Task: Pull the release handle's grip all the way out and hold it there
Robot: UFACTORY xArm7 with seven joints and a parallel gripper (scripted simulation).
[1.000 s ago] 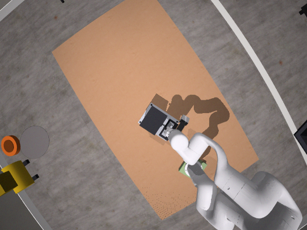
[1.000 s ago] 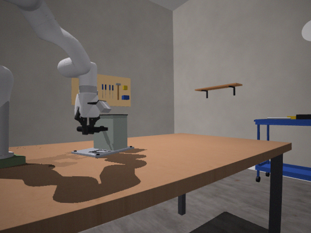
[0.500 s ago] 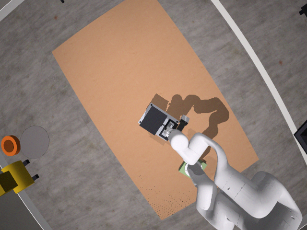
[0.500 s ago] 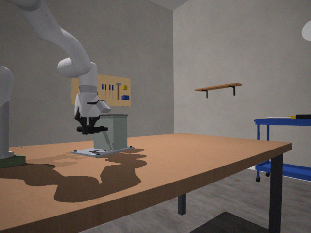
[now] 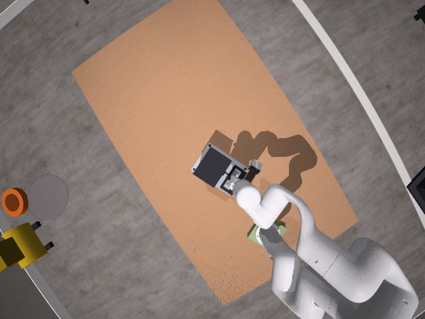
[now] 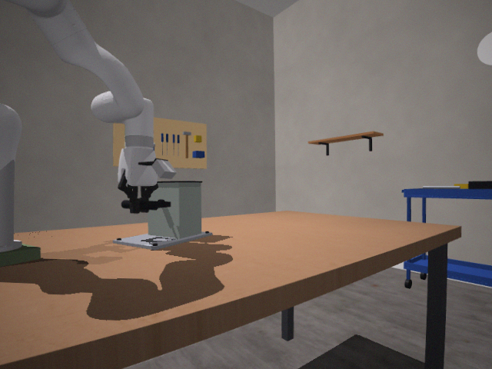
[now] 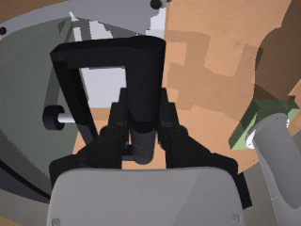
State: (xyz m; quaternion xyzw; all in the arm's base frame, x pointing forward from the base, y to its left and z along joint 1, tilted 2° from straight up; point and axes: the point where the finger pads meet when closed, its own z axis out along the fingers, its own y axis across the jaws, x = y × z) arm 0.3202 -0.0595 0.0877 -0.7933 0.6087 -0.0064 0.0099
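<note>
Now: hand 9 cm short of the pale baseplate, 2 cm to the right of it and 10 cm above it.
</note>
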